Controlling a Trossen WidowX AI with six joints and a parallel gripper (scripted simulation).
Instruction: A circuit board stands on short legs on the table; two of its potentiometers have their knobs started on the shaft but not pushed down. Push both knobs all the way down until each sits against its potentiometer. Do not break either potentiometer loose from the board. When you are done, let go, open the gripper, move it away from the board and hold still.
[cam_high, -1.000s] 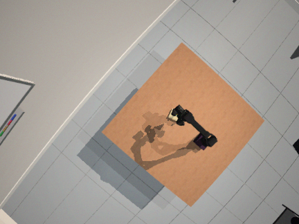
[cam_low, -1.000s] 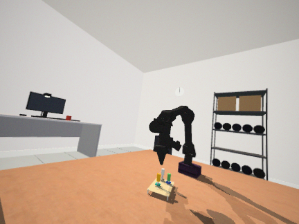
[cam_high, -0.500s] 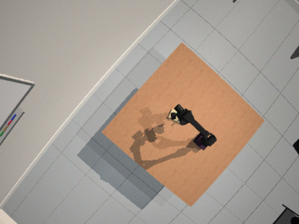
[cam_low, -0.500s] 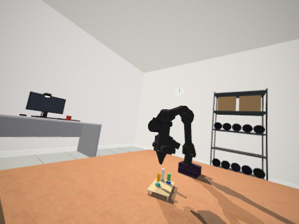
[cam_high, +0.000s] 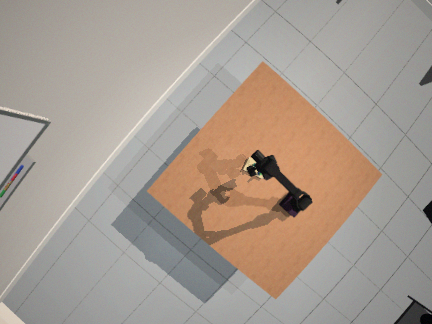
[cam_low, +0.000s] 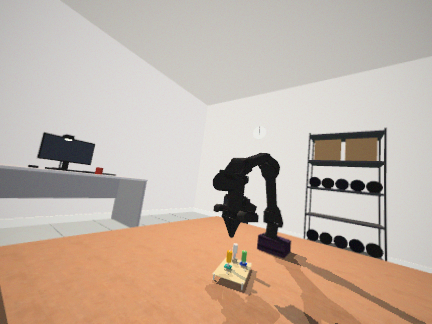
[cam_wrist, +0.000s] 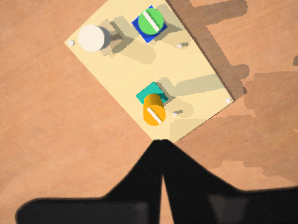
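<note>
Right now my gripper tip is 7 cm past the green knob, 1 cm to the right of it and 7 cm above it.
</note>
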